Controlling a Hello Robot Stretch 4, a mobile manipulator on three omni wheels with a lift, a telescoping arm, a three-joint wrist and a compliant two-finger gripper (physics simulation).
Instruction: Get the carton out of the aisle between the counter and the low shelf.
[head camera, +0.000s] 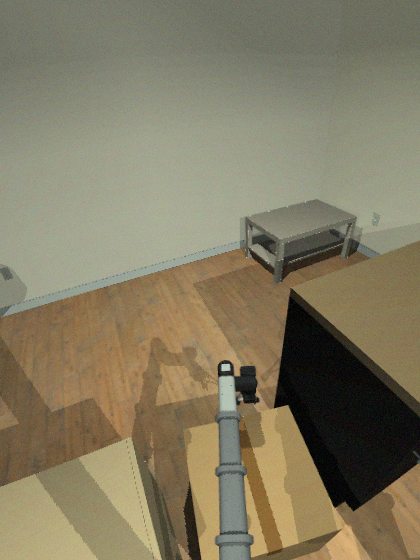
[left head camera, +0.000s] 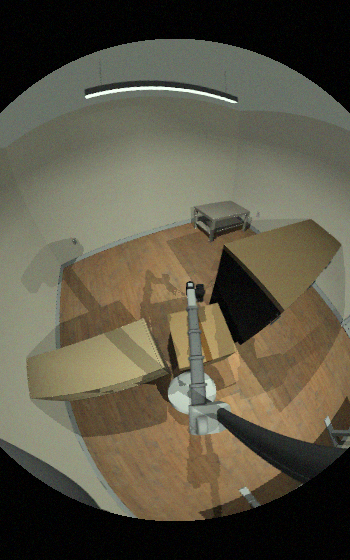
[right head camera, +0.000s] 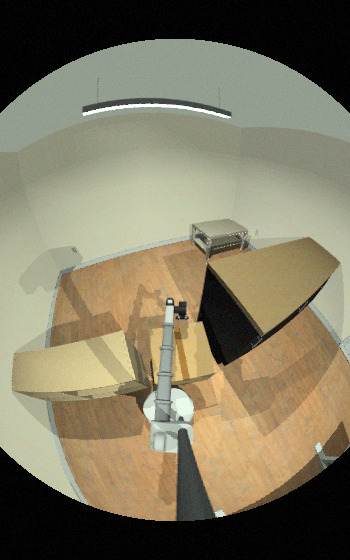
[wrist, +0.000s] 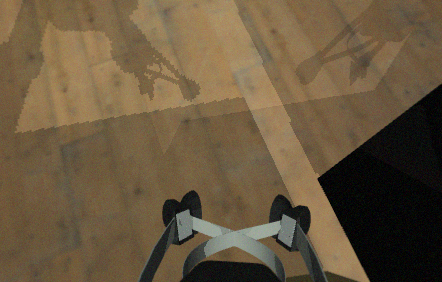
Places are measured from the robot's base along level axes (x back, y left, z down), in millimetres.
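Pixels of known places: gripper, between the fingertips: (left head camera: 196, 300) (wrist: 235, 209).
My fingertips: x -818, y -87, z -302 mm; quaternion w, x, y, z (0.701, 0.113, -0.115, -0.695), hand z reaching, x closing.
Note:
Behind a point stands the place of what it marks.
The tan carton (head camera: 295, 475) @[x -465, y -231, z -378 mm] (left head camera: 217, 330) @[x -483, y -220, z -379 mm] (right head camera: 197, 350) @[x -475, y -214, z -378 mm] with a brown tape strip stands on the floor between the dark counter (head camera: 370, 320) @[x -726, y -468, z -882 mm] (left head camera: 285, 265) @[x -699, y -684, z -882 mm] (right head camera: 275, 285) @[x -697, y -710, z -883 mm] (wrist: 390, 175) @[x -875, y -274, z -213 mm] on the right and the low tan shelf (head camera: 65, 520) @[x -285, y 472, z -583 mm] (left head camera: 90, 355) @[x -229, y 693, z -583 mm] (right head camera: 75, 365) @[x -195, y 628, z -582 mm] on the left. The telescoping arm reaches over the carton and covers part of its top. My gripper (head camera: 248, 400) @[x -818, y -87, z -302 mm] (right head camera: 182, 318) @[x -818, y -87, z -302 mm] (wrist: 235, 209) @[x -818, y -87, z -302 mm] is open and empty, pointing down just beyond the carton's far edge, close to the counter's dark side. A tan sliver shows at the wrist view's bottom edge.
A grey bench (head camera: 300, 220) @[x -2502, y -761, z -422 mm] (left head camera: 222, 210) @[x -2475, y -750, z -422 mm] (right head camera: 220, 228) @[x -2470, y -756, z -423 mm] stands by the far wall, beyond the counter. The white round base (left head camera: 177, 392) @[x -7, y 119, z -187 mm] (right head camera: 185, 402) @[x -63, y -135, z -186 mm] is close to the carton's near side. Wood floor (head camera: 100, 350) @[x -1454, y 910, z 28 mm] lies between the carton and the far wall.

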